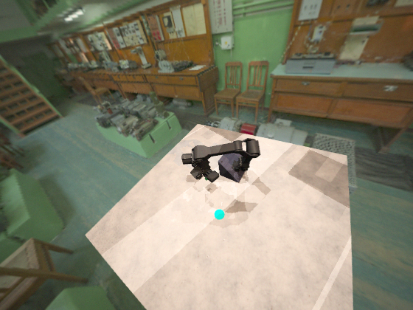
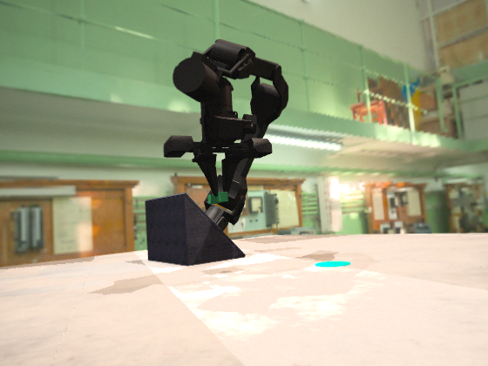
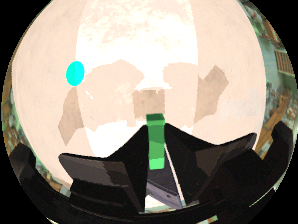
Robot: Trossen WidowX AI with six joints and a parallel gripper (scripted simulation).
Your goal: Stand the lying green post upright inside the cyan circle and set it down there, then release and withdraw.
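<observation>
Right now the cyan circle is 140 mm ahead of my gripper tip, 130 mm below it and 120 mm to the left of it. Also, from my gripper tip: green post (20 mm behind, 10 mm to the left).
</observation>
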